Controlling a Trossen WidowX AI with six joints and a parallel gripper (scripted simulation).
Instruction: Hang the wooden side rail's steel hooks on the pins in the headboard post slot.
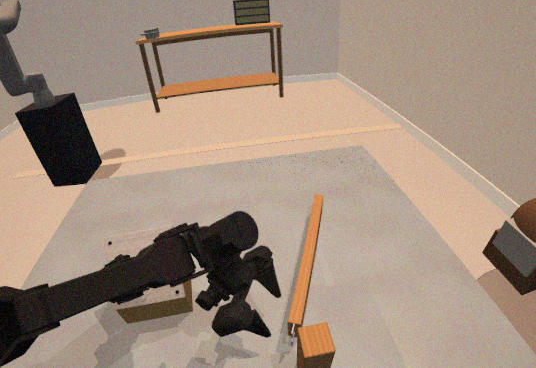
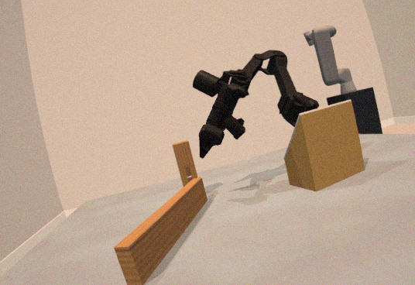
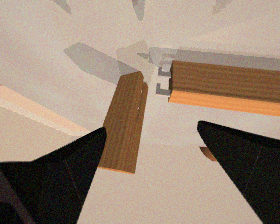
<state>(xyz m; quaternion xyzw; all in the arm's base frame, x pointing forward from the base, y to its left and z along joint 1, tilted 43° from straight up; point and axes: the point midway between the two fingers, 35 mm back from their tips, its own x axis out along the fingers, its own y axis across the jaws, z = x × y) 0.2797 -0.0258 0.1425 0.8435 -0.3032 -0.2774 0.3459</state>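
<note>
The headboard post lies 70 mm to the right of my gripper tip, 60 mm below it and 60 mm ahead of it.
</note>
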